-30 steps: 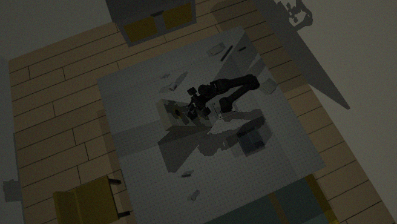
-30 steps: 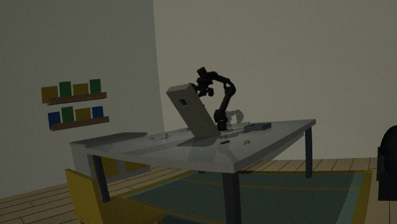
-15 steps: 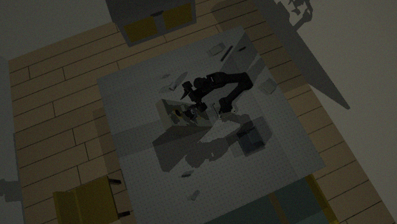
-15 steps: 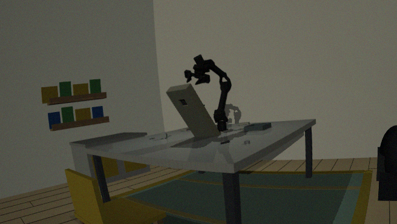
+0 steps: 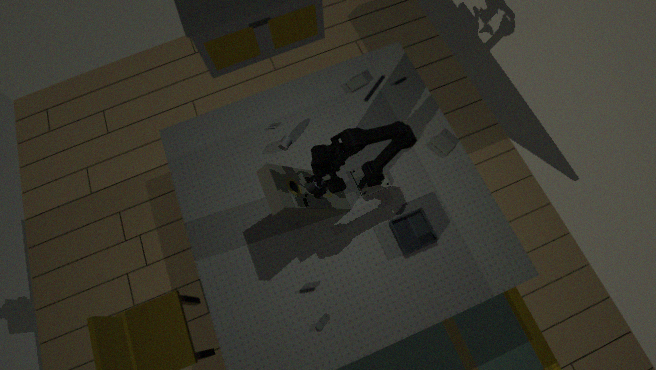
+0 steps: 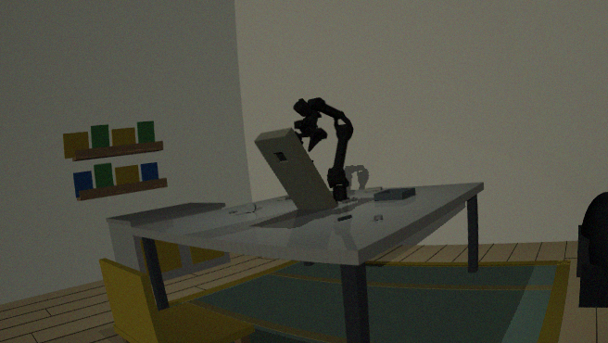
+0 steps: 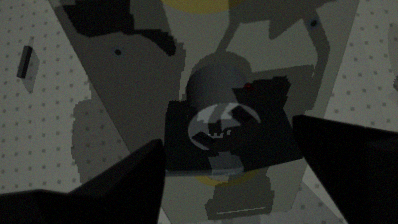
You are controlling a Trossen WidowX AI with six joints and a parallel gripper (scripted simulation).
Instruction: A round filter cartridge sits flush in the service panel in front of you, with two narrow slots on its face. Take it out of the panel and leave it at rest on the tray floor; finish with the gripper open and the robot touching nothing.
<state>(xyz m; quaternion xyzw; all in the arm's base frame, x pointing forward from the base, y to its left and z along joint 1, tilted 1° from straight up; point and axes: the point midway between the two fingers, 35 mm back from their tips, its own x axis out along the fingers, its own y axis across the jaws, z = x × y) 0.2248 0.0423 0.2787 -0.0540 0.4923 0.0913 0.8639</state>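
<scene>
Now: gripper tip 2 cm short of the round grey filter cartridge and 4 cm above it. Also, from my gripper tip: dark square tray 35 cm behind, 22 cm to the left, 25 cm below.
</scene>
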